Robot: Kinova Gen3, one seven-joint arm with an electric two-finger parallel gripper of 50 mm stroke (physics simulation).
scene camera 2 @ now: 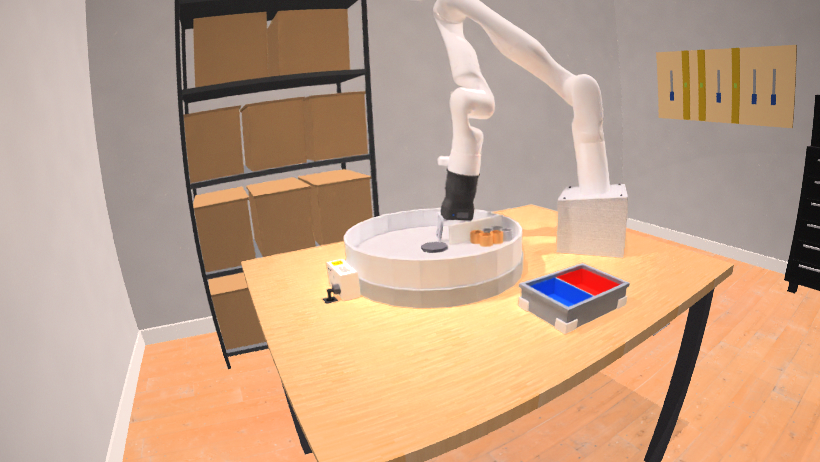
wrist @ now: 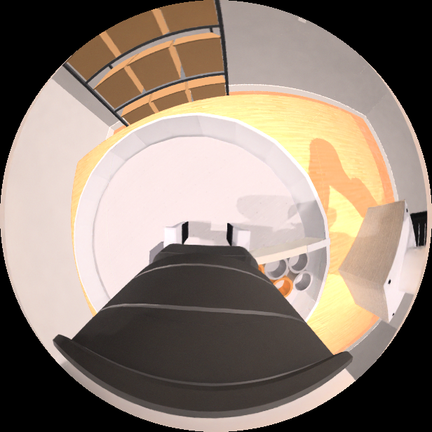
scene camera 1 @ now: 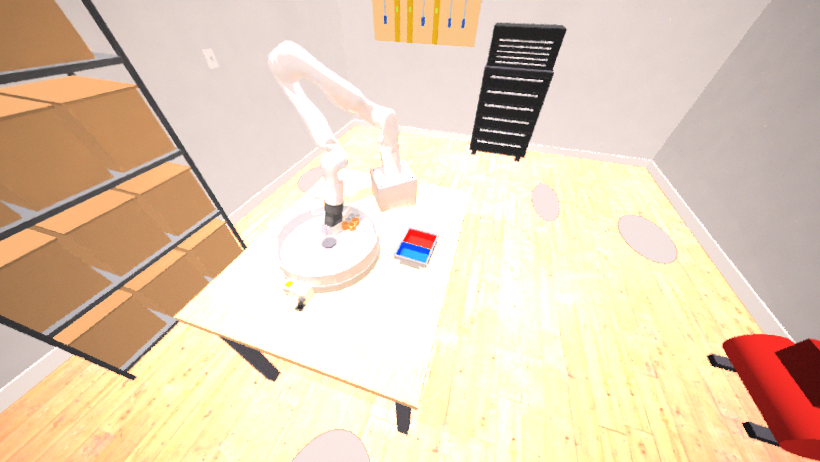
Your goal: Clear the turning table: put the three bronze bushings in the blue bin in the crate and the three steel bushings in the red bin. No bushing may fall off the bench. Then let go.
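Frame: origin at the arm's base, x left, y down, z back, level; centimetres.
Seen in the pictures: gripper, fingertip midpoint: (scene camera 1: 329, 230); arm's base, origin of the base link: (scene camera 2: 594, 191) (scene camera 1: 393, 174).
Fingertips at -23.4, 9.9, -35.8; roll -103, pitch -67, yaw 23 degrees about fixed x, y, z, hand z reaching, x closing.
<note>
Pixels of each thing's top centre, then the offset from my fingertips to it, as dx, dy, dz. "*": a spot on its surface instead.
- pale divider, surface spot: (scene camera 2: 459, 232) * +4.3, -2.4, -0.3
- crate, middle of its top: (scene camera 2: 576, 283) (scene camera 1: 416, 244) +40.1, +0.7, -1.8
- empty blue bin, surface spot: (scene camera 2: 553, 291) * +33.9, +4.5, -0.8
- red bin, surface spot: (scene camera 2: 588, 281) * +38.2, +3.8, +7.2
- dark disc, middle of its top: (scene camera 2: 434, 245) (scene camera 1: 329, 242) +2.7, -0.4, -7.1
- white box, middle of its top: (scene camera 2: 341, 267) (scene camera 1: 296, 286) -1.4, -0.1, -30.0
The turning table (scene camera 1: 344, 277) (scene camera 2: 424, 274) is a round white walled tray. Bronze bushings (scene camera 1: 347, 225) (scene camera 2: 486, 238) (wrist: 289, 290) stand close together near its wall, beside the pale divider (scene camera 2: 459, 232) (wrist: 290, 250). Steel bushings (scene camera 2: 507, 234) (wrist: 276, 278) stand beside them; three steel rims show in the wrist view. Some bronze ones are partly hidden there by the gripper body. My gripper (scene camera 1: 331, 230) (scene camera 2: 447, 229) (wrist: 207, 230) is open and empty, low over the turning table near the divider's end. The crate (scene camera 2: 545, 308) has an empty blue bin (scene camera 1: 414, 252) (scene camera 2: 553, 291) and red bin (scene camera 1: 420, 237) (scene camera 2: 588, 281).
A dark disc (scene camera 1: 328, 243) (scene camera 2: 434, 246) sits at the turning table's centre. A white box (scene camera 2: 341, 281) with a black knob stands against its outside wall. The arm's base block (scene camera 1: 394, 189) (scene camera 2: 592, 223) stands behind the crate. Shelves with cardboard boxes stand beyond the bench.
</note>
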